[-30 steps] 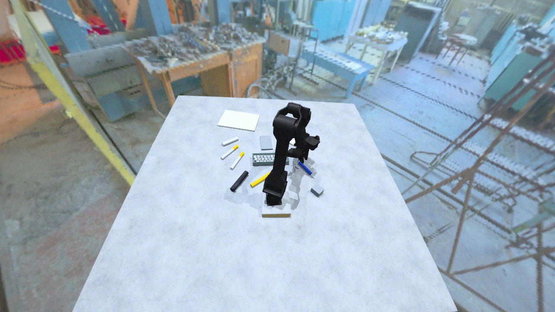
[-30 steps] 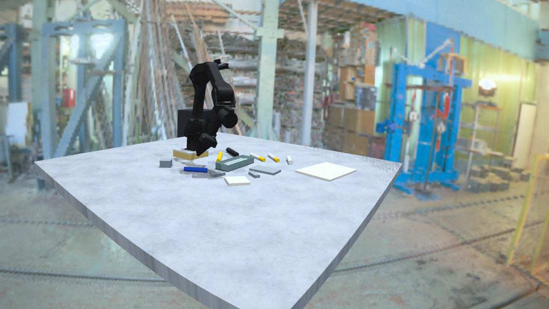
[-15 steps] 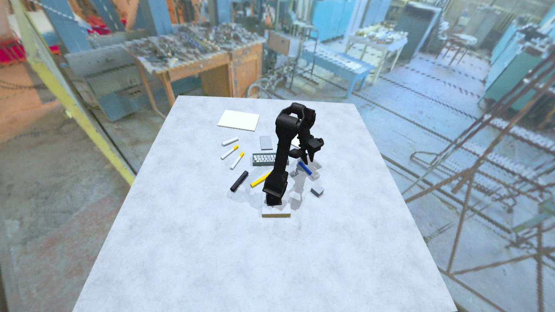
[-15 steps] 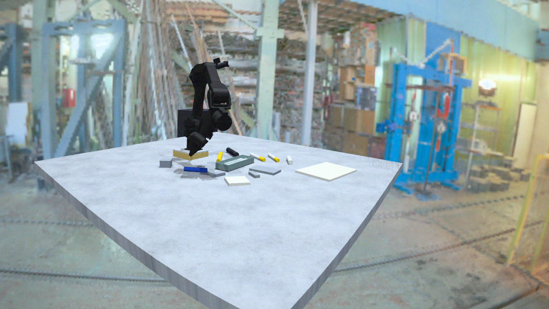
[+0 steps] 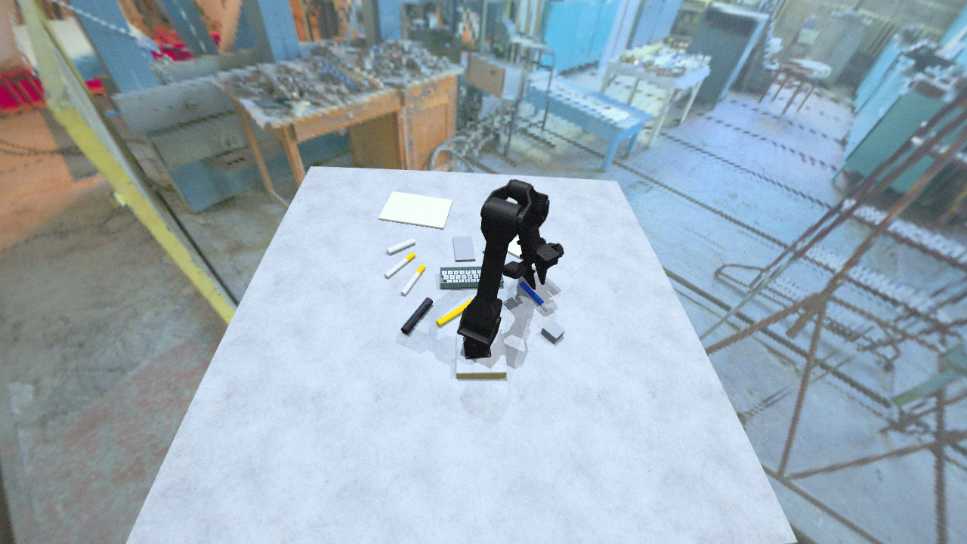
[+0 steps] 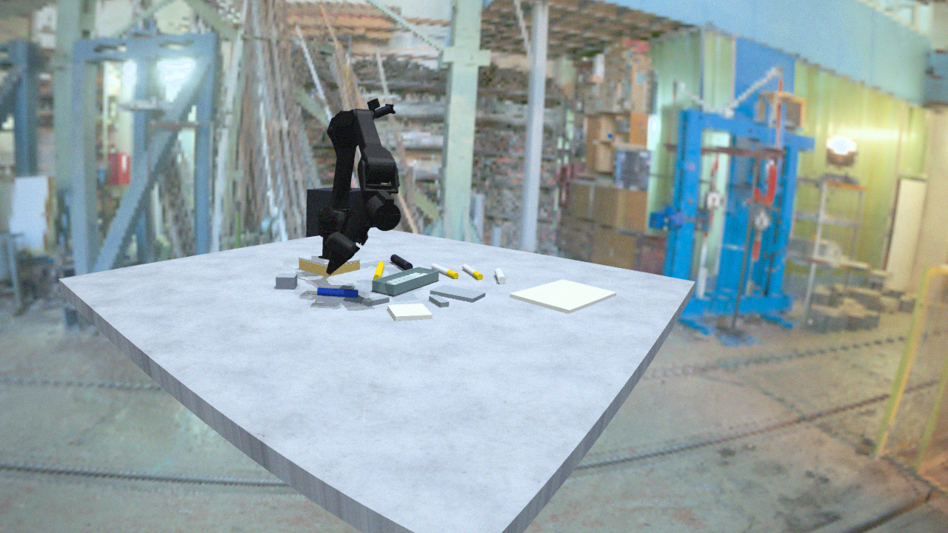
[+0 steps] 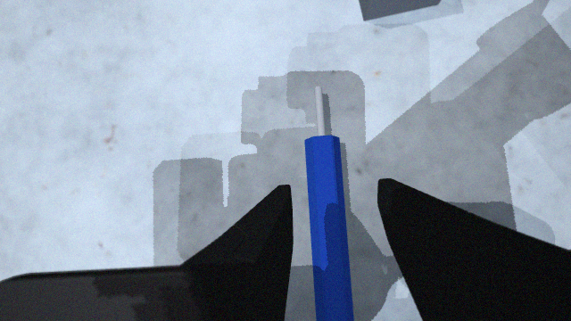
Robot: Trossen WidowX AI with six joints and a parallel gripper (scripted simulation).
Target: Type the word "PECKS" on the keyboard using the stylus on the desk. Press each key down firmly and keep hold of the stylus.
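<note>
Right now my gripper tip is 1 cm past the blue stylus, 1 cm to the left of it and 5 cm above it. Round my gripper tip: grey stylus tip (4 cm behind, 2 cm to the right, 5 cm below); then grey cube (13 cm behind, 2 cm to the right, 4 cm below); then small cream pad (21 cm ahead, 1 cm to the left, 5 cm below).
</note>
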